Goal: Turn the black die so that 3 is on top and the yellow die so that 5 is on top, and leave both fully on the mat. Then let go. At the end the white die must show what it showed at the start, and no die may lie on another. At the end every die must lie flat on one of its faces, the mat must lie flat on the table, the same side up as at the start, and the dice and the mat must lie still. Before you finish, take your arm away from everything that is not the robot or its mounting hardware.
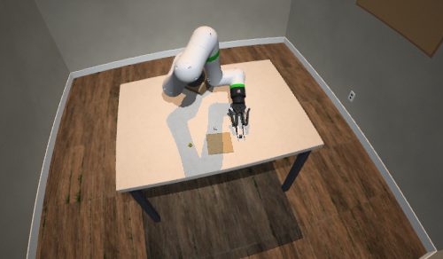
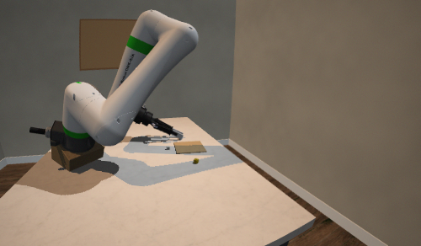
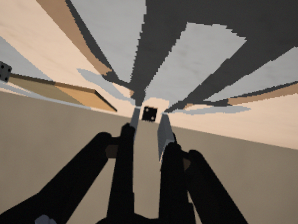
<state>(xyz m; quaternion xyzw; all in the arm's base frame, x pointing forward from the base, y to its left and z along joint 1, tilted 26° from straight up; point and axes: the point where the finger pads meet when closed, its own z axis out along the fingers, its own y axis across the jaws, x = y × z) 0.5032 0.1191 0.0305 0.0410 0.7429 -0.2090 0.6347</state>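
Now: hand 20 mm short of the black die, 20 mm above it and 10 mm to the left of it. The rest, counted from my hand: tan mat (140 mm to the right, 30 mm below, 10 mm ahead); white die (120 mm to the right, 100 mm behind, 20 mm below); yellow die (300 mm to the right, 40 mm behind, 20 mm below).
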